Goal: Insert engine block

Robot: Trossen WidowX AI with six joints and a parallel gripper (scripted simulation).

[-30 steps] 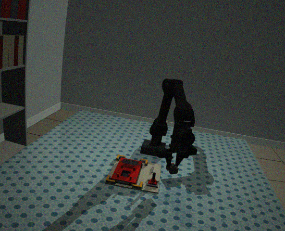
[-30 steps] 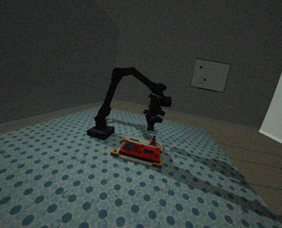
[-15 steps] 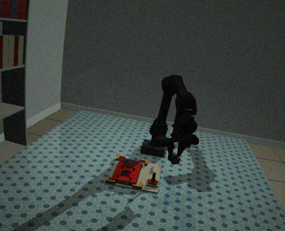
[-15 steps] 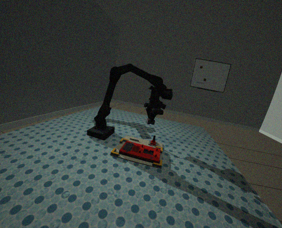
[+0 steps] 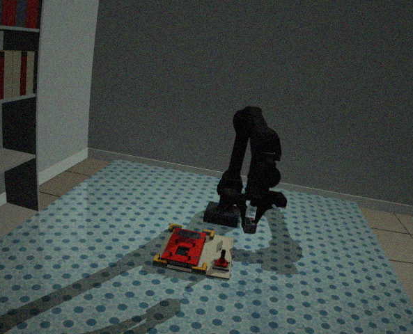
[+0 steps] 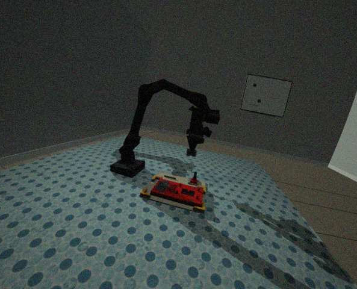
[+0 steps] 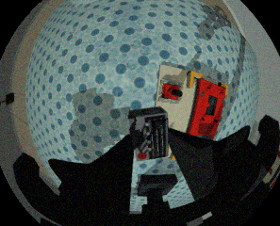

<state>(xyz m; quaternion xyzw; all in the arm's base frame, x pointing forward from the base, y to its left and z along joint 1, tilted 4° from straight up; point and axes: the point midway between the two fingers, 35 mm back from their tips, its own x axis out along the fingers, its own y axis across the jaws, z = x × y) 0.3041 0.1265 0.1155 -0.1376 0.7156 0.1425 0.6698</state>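
The cream base plate lies 1 cm ahead of my gripper tip, 16 cm to the right of it and 13 cm below it. Round my gripper tip: engine block (1 cm below); dark upright post (5 cm ahead, 6 cm to the right, 11 cm below).
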